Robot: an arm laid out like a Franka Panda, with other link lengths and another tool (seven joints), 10 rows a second.
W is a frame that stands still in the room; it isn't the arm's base.
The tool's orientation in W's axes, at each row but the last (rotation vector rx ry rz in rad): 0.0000, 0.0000, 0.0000; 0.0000, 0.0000, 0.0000; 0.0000, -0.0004, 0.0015; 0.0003, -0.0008, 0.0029; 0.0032, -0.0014, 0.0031; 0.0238, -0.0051, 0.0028; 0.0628, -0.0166, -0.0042; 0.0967, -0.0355, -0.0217
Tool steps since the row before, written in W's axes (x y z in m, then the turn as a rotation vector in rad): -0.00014, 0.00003, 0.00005, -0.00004, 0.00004, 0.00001; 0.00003, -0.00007, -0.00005, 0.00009, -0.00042, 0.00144; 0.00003, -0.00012, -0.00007, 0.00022, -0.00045, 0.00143; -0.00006, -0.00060, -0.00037, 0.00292, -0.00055, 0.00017; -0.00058, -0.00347, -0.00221, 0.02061, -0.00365, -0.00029; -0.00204, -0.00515, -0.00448, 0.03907, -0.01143, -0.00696; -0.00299, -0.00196, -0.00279, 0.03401, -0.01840, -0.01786; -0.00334, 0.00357, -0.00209, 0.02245, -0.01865, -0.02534
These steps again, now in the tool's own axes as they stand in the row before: -0.00014, 0.00003, 0.00005, -0.00004, 0.00004, 0.00001; 0.00003, -0.00007, -0.00005, 0.00009, -0.00042, 0.00144; 0.00003, -0.00012, -0.00007, 0.00022, -0.00045, 0.00143; -0.00006, -0.00060, -0.00037, 0.00292, -0.00056, 0.00017; -0.00059, -0.00348, -0.00220, 0.02060, -0.00371, -0.00031; -0.00208, -0.00525, -0.00435, 0.03900, -0.01170, -0.00688; -0.00303, -0.00214, -0.00261, 0.03380, -0.01936, -0.01724; -0.00349, 0.00328, -0.00230, 0.02200, -0.02057, -0.02423
